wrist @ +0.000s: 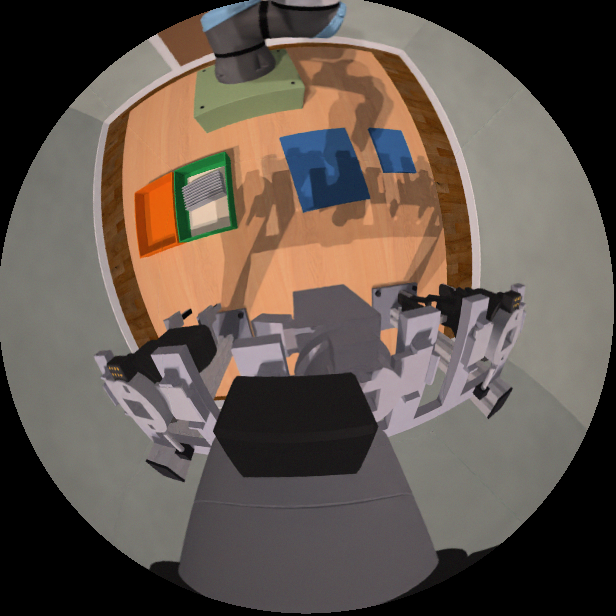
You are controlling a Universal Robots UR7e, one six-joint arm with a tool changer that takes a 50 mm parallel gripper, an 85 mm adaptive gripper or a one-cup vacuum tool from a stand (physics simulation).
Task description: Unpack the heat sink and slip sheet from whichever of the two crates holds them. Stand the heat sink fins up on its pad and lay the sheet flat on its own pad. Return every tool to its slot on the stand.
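Note:
The green crate (205,195) on the left of the wooden table holds the grey finned heat sink (203,185) and the cream slip sheet (208,215) beside it. The orange crate (156,213) next to it looks empty. A large blue pad (323,167) and a small blue pad (391,149) lie bare at the right. My black wrist end (295,422) hangs over the middle of the tool stand (321,344). No fingers or cup show beneath it. Tools sit in the stand's left slot (178,344) and right slot (459,301).
The arm's base stands on a green plinth (249,94) at the far side of the table. A grey boxy part (330,310) sits in shadow in the stand's middle slot. The stand lines the table's near edge.

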